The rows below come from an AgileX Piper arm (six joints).
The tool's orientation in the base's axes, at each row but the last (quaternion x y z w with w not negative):
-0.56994 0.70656 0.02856 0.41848
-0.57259 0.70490 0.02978 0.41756
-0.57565 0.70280 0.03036 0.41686
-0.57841 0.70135 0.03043 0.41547
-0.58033 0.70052 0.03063 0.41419
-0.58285 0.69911 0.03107 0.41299
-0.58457 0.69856 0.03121 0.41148
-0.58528 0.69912 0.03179 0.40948
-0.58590 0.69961 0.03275 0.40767
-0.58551 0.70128 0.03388 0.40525
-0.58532 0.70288 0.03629 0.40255
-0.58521 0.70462 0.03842 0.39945
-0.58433 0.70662 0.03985 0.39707
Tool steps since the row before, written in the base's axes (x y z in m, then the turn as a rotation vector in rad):
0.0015 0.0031 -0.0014 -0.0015 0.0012 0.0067
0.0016 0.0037 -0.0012 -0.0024 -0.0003 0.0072
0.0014 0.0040 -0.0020 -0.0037 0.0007 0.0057
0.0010 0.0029 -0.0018 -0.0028 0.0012 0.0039
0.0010 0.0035 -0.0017 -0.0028 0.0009 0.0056
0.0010 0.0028 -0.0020 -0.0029 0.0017 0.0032
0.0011 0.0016 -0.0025 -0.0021 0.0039 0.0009
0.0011 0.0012 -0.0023 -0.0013 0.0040 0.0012
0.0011 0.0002 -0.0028 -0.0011 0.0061 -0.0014
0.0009 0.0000 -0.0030 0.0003 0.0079 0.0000
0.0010 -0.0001 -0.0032 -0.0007 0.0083 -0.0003
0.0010 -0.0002 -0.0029 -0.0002 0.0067 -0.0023
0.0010 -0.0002 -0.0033 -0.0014 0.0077 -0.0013
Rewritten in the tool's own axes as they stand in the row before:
-0.0015 0.0004 0.0033 -0.0051 -0.0013 -0.0046
-0.0021 0.0005 0.0036 -0.0043 -0.0012 -0.0062
-0.0019 0.0010 0.0042 -0.0041 0.0008 -0.0054
-0.0012 0.0009 0.0032 -0.0034 0.0010 -0.0035
-0.0017 0.0010 0.0035 -0.0042 0.0002 -0.0047
-0.0010 0.0009 0.0033 -0.0034 0.0016 -0.0028
0.0003 0.0007 0.0031 -0.0037 0.0026 0.0003
0.0005 0.0004 0.0027 -0.0039 0.0018 0.0006
0.0016 0.0003 0.0026 -0.0040 0.0034 0.0035
0.0018 0.0005 0.0025 -0.0063 0.0022 0.0043
0.0020 0.0005 0.0026 -0.0064 0.0033 0.0042
0.0019 0.0003 0.0024 -0.0039 0.0032 0.0050
0.0022 0.0004 0.0027 -0.0053 0.0041 0.0042

